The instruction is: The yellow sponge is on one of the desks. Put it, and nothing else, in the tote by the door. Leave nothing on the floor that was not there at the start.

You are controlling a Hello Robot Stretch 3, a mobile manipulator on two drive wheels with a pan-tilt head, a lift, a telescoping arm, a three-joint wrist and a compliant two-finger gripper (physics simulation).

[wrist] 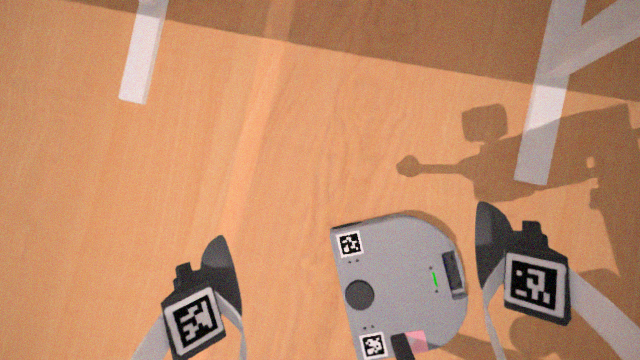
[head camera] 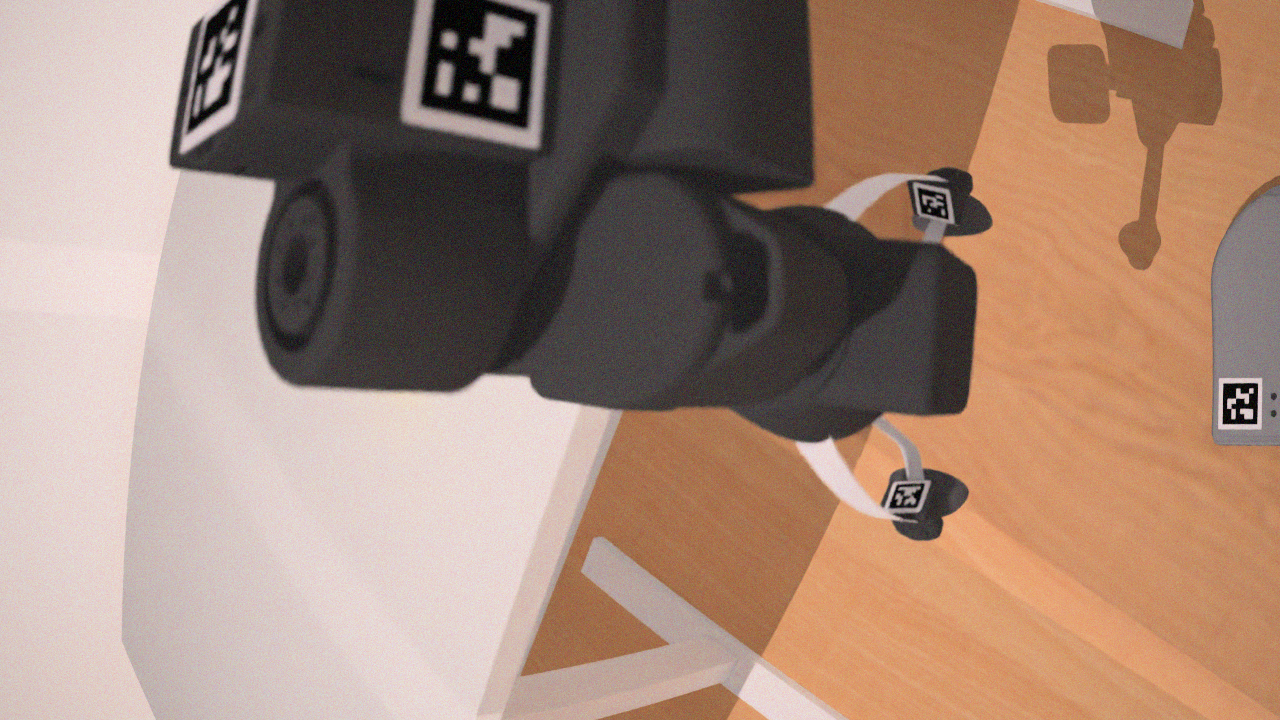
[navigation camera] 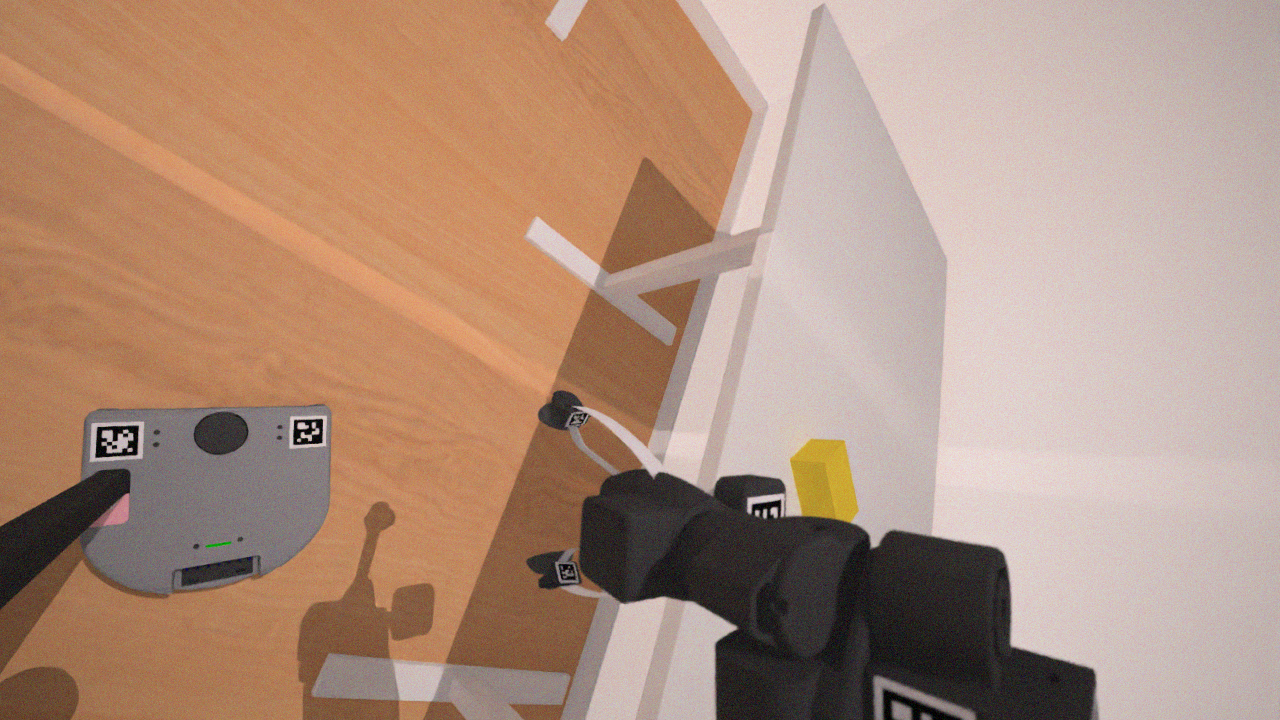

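Pixels of known places: gripper, fingertip midpoint: (navigation camera: 547,483); robot's base, origin of the base link: (navigation camera: 222,431).
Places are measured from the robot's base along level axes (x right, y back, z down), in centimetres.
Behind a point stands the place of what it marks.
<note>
The yellow sponge (navigation camera: 823,479) {z -98.9, x 53.7, y 4.8 cm} lies on the white desk (navigation camera: 850,268) {z -95.0, x 75.4, y -25.6 cm} (head camera: 358,537) {z -95.0, x 61.8, y -10.2 cm}, right beside my arm and wrist in the navigation camera view. It does not show in the head camera or wrist views. My gripper (head camera: 948,353) {z -87.4, x 23.0, y 2.2 cm} (navigation camera: 556,489) {z -87.4, x 23.0, y 2.2 cm} (wrist: 351,246) {z -87.4, x 23.0, y 2.2 cm} is open, its two fingers wide apart with nothing between them. It points down past the desk's long edge, over the wooden floor, with the sponge behind it on the wrist's side. The tote does not show in these views.
My grey base (head camera: 1253,295) {z -16.0, x 11.1, y 12.8 cm} (navigation camera: 214,501) {z -16.0, x -0.7, y 11.4 cm} (wrist: 400,280) stands on the wooden floor (head camera: 1074,501) {z 0.0, x 40.4, y -13.5 cm} (navigation camera: 268,161) {z -0.1, x 5.3, y -58.8 cm} (wrist: 190,150), apart from the desk. White desk legs with floor bars (head camera: 626,591) {z -2.5, x 123.4, y -34.4 cm} (navigation camera: 563,255) {z -2.5, x 81.7, y -51.3 cm} (wrist: 142,60) stand under the desk. A pale wall rises behind it.
</note>
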